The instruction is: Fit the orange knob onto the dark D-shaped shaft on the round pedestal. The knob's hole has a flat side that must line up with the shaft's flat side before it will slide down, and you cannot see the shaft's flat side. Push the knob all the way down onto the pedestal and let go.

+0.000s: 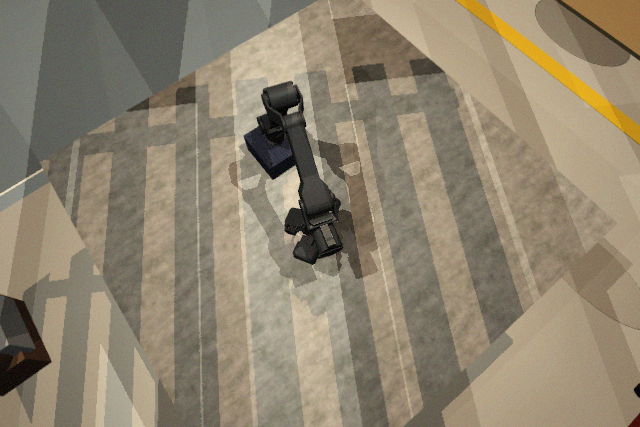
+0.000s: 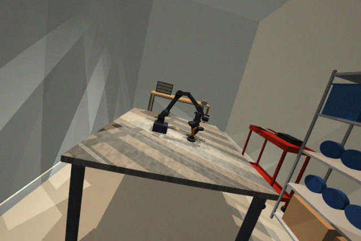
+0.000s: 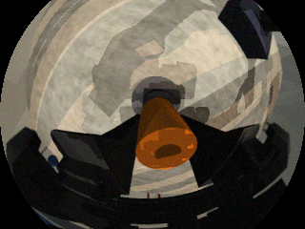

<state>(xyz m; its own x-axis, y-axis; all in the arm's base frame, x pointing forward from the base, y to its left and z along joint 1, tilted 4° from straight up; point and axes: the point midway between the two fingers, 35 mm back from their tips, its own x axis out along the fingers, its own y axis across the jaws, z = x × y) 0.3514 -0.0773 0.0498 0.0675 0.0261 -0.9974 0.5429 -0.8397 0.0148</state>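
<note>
The orange knob lies 2 cm above my gripper tip. The rest, counted from my gripper tip: round pedestal (4 cm below).
</note>
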